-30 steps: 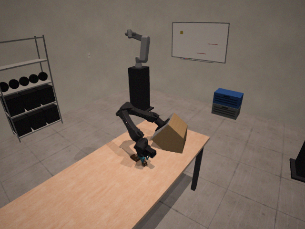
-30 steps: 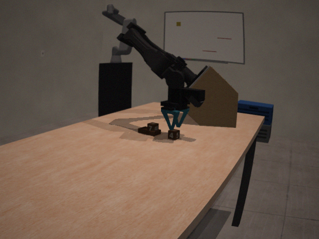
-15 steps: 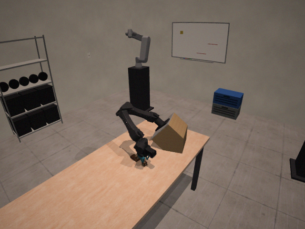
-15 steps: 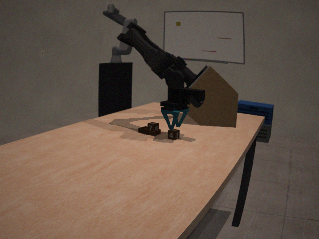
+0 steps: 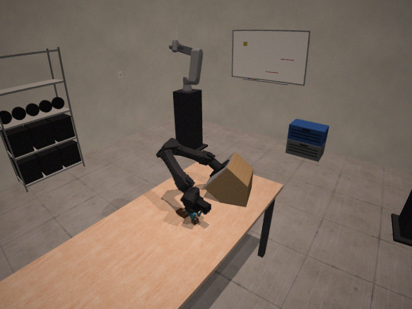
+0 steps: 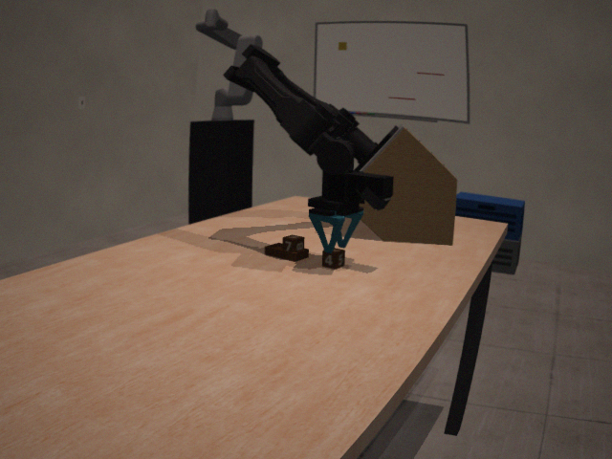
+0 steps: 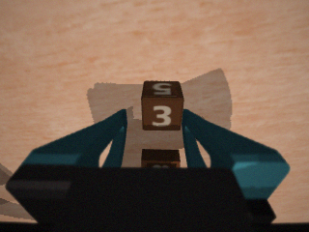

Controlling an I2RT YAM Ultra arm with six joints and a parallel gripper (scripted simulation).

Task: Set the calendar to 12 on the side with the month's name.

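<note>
The cube lies 10 mm behind my hand, 90 mm to the right of it and 10 mm below it. From my hand the other things lie so: dark brown calendar tray 20 mm behind, 110 mm to the right, 30 mm below.
</note>
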